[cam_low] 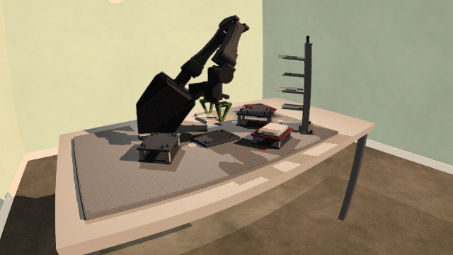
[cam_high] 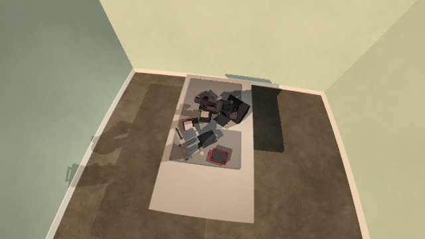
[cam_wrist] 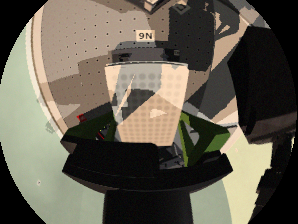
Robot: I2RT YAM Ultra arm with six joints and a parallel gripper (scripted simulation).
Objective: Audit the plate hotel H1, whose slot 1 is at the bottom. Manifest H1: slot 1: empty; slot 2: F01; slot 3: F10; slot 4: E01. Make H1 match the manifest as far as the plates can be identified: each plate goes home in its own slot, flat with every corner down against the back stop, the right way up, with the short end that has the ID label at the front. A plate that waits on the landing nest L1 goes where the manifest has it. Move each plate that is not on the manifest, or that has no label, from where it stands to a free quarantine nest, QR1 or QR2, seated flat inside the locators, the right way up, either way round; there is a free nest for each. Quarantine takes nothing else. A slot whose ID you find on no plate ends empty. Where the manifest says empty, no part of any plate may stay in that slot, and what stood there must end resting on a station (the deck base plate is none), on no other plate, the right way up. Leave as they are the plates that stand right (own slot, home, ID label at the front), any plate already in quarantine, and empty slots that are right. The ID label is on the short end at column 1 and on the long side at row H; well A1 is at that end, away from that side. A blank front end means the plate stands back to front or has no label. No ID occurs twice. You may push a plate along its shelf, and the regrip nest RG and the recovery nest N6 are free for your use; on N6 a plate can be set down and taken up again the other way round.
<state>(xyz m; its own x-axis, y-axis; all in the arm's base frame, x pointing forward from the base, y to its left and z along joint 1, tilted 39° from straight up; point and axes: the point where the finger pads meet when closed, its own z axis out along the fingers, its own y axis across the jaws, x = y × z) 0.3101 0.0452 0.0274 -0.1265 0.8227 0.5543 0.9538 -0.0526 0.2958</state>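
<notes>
Now: the dark N6 nest 80 mm below my hand. From my hand the other things lie so: hotel post: 80 mm ahead, 440 mm to the left, 120 mm above; N6 tag: 10 mm ahead, 110 mm to the right, 90 mm below; L1 tag: 40 mm behind, 190 mm to the right, 90 mm below.
</notes>
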